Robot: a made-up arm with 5 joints.
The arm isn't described. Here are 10 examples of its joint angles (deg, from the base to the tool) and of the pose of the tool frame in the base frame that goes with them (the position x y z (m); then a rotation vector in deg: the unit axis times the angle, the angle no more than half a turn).
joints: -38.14 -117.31 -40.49 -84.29 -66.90
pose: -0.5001 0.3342 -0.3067 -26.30 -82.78 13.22
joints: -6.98 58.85 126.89 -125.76 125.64
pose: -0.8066 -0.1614 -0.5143 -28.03 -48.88 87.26
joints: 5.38 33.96 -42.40 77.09 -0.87
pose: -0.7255 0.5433 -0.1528 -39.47 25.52 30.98
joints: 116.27 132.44 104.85 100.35 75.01
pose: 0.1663 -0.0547 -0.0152 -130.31 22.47 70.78
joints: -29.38 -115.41 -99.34 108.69 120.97
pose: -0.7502 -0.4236 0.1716 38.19 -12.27 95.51
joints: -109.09 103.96 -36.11 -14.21 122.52
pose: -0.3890 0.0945 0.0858 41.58 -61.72 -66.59
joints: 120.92 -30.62 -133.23 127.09 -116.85
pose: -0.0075 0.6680 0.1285 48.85 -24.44 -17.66
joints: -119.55 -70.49 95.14 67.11 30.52
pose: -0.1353 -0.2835 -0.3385 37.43 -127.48 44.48
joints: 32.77 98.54 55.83 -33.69 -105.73
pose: -0.0559 0.4085 0.3132 -19.31 87.92 110.78
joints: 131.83 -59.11 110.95 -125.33 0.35
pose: 0.2075 0.6040 0.1763 18.18 -31.13 -11.32
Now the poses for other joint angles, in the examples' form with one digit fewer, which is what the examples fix.
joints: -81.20 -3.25 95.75 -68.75 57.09
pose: -0.114 -0.944 -0.152 39.6 -19.5 146.7
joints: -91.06 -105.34 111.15 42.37 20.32
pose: -0.057 -0.288 -0.231 -8.2 158.3 -75.4
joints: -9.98 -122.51 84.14 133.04 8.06
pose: -0.108 0.246 0.433 75.2 108.2 20.0
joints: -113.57 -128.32 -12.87 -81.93 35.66
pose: -0.745 -0.752 0.054 -51.3 -18.9 79.2
